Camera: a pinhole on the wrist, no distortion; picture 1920 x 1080 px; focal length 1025.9 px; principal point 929.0 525.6 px. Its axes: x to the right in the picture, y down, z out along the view. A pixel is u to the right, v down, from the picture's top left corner.
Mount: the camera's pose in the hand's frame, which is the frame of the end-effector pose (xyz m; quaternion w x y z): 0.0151 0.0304 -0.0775 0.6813 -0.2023 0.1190 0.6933
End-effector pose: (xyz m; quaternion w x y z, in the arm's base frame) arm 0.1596 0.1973 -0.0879 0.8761 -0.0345 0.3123 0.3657
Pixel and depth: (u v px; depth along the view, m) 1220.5 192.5 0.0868
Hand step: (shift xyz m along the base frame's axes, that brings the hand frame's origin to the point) -0.0474 0.0853 -0.0099
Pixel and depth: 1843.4 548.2 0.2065
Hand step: -0.1833 0.2086 0.0744
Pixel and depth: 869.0 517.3 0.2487
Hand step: -0.0123 0.1285 0.1492
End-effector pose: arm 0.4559 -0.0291 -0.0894 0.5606 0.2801 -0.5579 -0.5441
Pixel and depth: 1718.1 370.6 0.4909
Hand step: -0.0187 0.1746 0.5974
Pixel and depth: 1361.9 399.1 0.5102
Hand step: -0.1380 0.1798 0.4852
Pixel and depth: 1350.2 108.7 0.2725
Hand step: -0.0629 0.0149 0.2937
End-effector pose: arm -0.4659 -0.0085 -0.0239 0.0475 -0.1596 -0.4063 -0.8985
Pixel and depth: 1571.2 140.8 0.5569
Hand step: 0.0484 -0.1767 0.6567
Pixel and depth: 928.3 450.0 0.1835
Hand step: 0.0393 -0.0090 0.1361
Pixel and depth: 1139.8 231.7 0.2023
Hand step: 0.0103 -0.0364 0.1859
